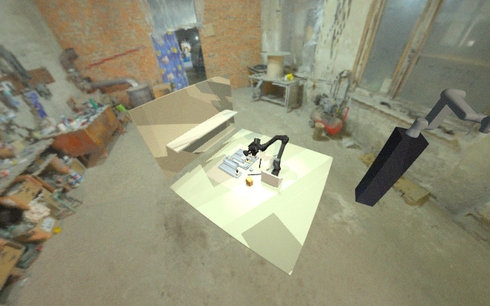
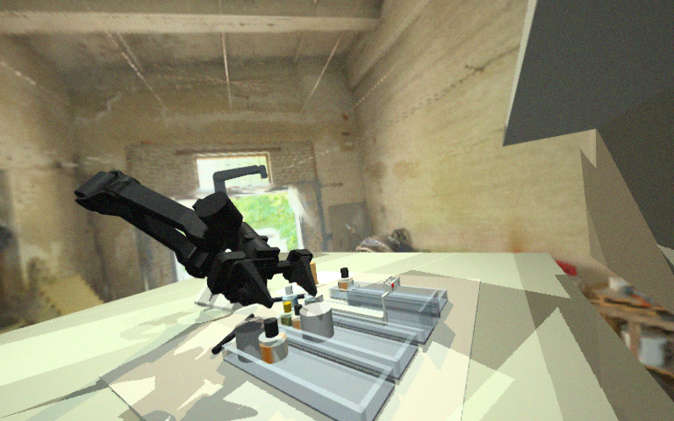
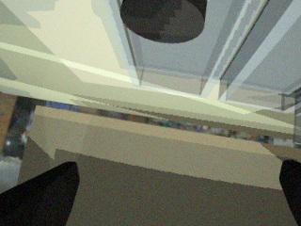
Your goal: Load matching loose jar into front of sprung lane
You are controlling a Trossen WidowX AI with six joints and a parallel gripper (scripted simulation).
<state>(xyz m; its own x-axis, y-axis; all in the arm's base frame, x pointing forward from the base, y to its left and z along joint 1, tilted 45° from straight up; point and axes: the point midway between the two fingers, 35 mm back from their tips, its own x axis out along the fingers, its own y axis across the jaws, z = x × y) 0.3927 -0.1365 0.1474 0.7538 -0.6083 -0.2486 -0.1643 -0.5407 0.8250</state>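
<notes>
Right now my gripper tip is 30 mm short of the pusher plate, 180 mm to the right of it and 60 mm above it. Round my gripper tip: sprung lane 60 mm ahead, 170 mm to the left, 90 mm below.
</notes>
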